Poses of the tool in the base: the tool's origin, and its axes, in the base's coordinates. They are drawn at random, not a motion.
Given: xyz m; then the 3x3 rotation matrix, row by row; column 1 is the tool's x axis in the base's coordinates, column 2 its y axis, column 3 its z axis. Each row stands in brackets.
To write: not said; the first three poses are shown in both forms.
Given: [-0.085 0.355 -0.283], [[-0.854 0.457 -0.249], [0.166 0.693 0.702], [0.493 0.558 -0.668]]
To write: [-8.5 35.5 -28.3], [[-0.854 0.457 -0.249], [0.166 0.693 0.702], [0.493 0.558 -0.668]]
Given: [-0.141 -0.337 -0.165], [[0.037 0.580 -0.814], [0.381 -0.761 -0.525], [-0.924 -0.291 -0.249]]
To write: [-14.1 -33.7 -16.5], [[0.037 0.580 -0.814], [0.381 -0.761 -0.525], [-0.924 -0.291 -0.249]]
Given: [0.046 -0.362 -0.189], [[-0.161 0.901 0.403], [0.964 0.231 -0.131], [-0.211 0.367 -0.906]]
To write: [4.6 -36.2 -18.9], [[-0.161 0.901 0.403], [0.964 0.231 -0.131], [-0.211 0.367 -0.906]]
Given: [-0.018 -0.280 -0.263], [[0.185 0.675 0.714], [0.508 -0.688 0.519], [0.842 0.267 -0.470]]
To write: [-1.8 -28.0 -26.3], [[0.185 0.675 0.714], [0.508 -0.688 0.519], [0.842 0.267 -0.470]]
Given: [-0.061 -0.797 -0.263], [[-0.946 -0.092 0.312], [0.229 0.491 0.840], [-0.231 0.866 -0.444]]
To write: [-6.1 -79.7 -26.3], [[-0.946 -0.092 0.312], [0.229 0.491 0.840], [-0.231 0.866 -0.444]]
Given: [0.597 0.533 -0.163], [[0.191 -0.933 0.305], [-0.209 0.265 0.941], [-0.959 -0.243 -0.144]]
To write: [59.7 53.3 -16.3], [[0.191 -0.933 0.305], [-0.209 0.265 0.941], [-0.959 -0.243 -0.144]]
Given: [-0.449 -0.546 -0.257], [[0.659 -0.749 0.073], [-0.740 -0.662 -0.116], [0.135 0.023 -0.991]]
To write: [-44.9 -54.6 -25.7], [[0.659 -0.749 0.073], [-0.740 -0.662 -0.116], [0.135 0.023 -0.991]]
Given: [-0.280 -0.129 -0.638], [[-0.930 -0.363 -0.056], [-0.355 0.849 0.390], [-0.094 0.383 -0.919]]
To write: [-28.0 -12.9 -63.8], [[-0.930 -0.363 -0.056], [-0.355 0.849 0.390], [-0.094 0.383 -0.919]]
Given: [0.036 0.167 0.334], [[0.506 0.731 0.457], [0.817 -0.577 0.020], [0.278 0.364 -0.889]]
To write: [3.6 16.7 33.4], [[0.506 0.731 0.457], [0.817 -0.577 0.020], [0.278 0.364 -0.889]]
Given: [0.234 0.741 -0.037], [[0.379 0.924 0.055], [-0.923 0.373 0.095], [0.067 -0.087 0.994]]
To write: [23.4 74.1 -3.7], [[0.379 0.924 0.055], [-0.923 0.373 0.095], [0.067 -0.087 0.994]]
